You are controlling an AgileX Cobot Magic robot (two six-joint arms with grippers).
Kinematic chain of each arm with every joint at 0, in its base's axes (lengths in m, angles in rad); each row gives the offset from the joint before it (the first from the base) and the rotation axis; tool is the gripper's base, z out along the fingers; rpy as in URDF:
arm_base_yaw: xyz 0 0 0.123 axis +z
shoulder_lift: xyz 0 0 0 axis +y
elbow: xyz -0.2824 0 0.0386 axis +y
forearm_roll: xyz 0.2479 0 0.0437 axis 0.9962 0 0.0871
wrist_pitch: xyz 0 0 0 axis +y
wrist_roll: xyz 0.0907 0 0.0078 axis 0.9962 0 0.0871
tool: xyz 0 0 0 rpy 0 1.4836 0
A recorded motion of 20 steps. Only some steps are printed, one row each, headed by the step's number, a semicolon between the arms.
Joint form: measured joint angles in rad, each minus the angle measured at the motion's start. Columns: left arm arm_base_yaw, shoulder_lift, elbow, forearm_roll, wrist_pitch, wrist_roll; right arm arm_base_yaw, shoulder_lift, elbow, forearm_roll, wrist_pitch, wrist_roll.
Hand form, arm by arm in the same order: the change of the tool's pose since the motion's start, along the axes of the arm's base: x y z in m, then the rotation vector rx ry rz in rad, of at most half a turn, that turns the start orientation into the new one. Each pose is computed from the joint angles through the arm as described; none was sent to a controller.
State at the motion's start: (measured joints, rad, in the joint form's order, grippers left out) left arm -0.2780 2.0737 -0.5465 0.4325 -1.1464 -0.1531; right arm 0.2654 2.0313 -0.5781 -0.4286 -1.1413 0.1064
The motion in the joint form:
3: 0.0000 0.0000 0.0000 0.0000 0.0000 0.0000; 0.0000 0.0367 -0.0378 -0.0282 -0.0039 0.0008
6: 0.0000 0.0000 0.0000 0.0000 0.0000 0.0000; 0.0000 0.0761 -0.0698 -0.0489 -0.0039 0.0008
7: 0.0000 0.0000 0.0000 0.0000 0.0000 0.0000; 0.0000 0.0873 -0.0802 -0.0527 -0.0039 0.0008
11: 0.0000 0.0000 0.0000 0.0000 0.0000 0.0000; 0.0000 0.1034 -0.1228 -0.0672 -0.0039 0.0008
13: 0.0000 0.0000 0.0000 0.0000 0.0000 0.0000; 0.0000 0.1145 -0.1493 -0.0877 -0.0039 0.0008
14: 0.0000 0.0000 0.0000 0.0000 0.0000 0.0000; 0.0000 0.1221 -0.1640 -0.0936 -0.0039 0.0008
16: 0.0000 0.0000 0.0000 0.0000 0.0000 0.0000; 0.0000 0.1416 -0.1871 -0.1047 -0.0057 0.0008
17: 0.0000 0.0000 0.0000 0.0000 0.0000 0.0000; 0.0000 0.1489 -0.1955 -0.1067 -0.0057 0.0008
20: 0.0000 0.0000 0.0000 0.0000 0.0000 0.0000; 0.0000 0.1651 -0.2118 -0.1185 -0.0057 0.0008
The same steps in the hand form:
3: 0.0000 0.0000 0.0000 0.0000 0.0000 0.0000; 0.0071 0.0042 -0.0057 -0.0022 -0.0051 0.0278
6: 0.0000 0.0000 0.0000 0.0000 0.0000 0.0000; 0.0127 0.0073 -0.0138 -0.0080 0.0011 0.0481
7: 0.0000 0.0000 0.0000 0.0000 0.0000 0.0000; 0.0147 0.0081 -0.0160 -0.0089 0.0016 0.0518
11: 0.0000 0.0000 0.0000 0.0000 0.0000 0.0000; 0.0240 0.0117 -0.0150 -0.0056 -0.0249 0.0658
13: 0.0000 0.0000 0.0000 0.0000 0.0000 0.0000; 0.0290 0.0146 -0.0148 -0.0064 -0.0410 0.0858
14: 0.0000 0.0000 0.0000 0.0000 0.0000 0.0000; 0.0320 0.0159 -0.0151 -0.0061 -0.0483 0.0915
16: 0.0000 0.0000 0.0000 0.0000 0.0000 0.0000; 0.0362 0.0179 -0.0182 -0.0065 -0.0538 0.1024
17: 0.0000 0.0000 0.0000 0.0000 0.0000 0.0000; 0.0379 0.0185 -0.0194 -0.0067 -0.0549 0.1044
20: 0.0000 0.0000 0.0000 0.0000 0.0000 0.0000; 0.0405 0.0201 -0.0227 -0.0092 -0.0557 0.1159

